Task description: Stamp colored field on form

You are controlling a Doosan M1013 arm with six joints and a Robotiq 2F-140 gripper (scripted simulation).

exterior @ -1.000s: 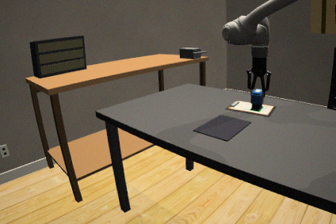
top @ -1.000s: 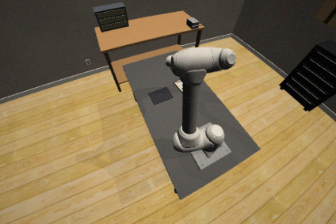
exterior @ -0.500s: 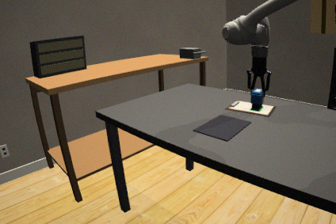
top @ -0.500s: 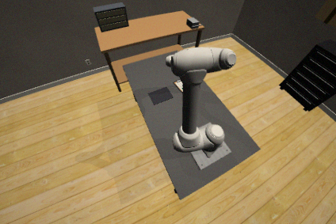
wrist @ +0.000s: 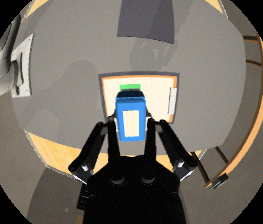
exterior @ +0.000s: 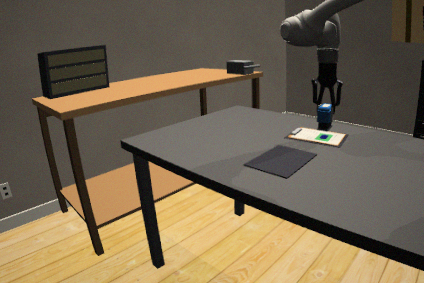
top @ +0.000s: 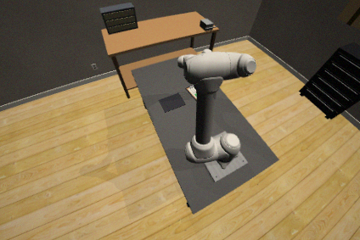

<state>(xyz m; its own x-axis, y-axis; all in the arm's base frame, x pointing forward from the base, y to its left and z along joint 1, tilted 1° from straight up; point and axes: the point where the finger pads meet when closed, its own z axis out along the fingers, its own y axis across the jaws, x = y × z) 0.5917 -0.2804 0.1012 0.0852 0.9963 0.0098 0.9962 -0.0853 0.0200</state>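
The dark mat is 9 cm ahead of my hand, 29 cm to the left of it and 11 cm below it. The rest, counted from my hand: form 4 cm ahead, 1 cm to the right, 10 cm below; blue stamp 2 cm below.
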